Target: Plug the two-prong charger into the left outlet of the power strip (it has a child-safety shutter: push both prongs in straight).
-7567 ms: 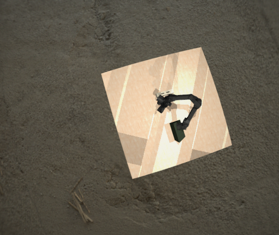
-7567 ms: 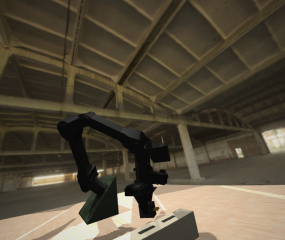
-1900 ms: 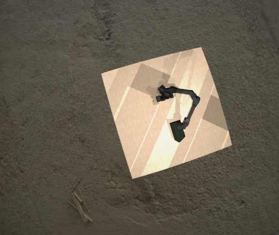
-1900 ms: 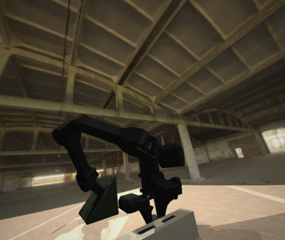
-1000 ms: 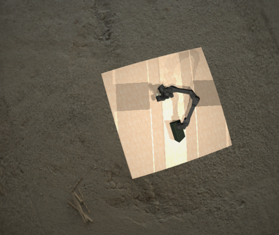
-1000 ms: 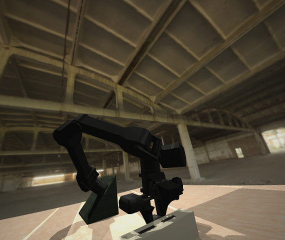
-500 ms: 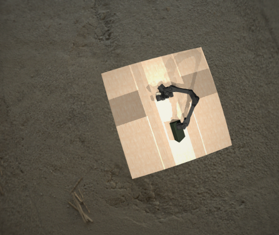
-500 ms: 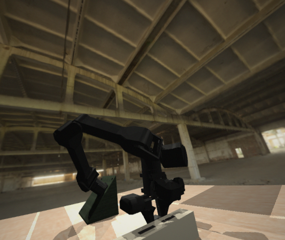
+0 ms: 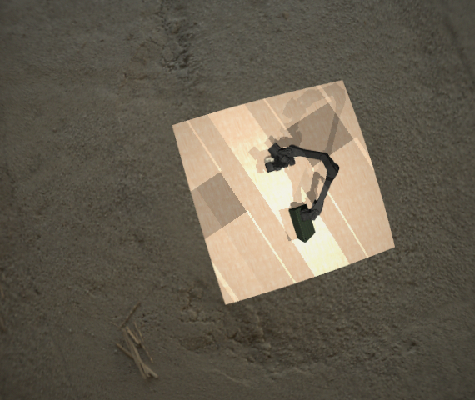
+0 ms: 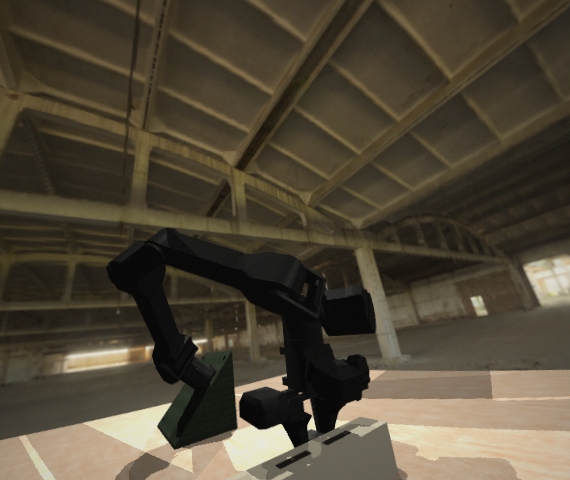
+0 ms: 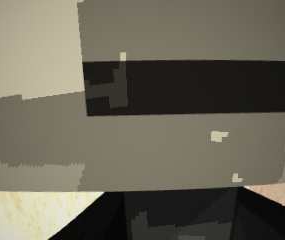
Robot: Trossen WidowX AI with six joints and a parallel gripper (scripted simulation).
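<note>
Now: gripper tip 2 cm short of the black two-prong charger and 1 cm below it.
</note>
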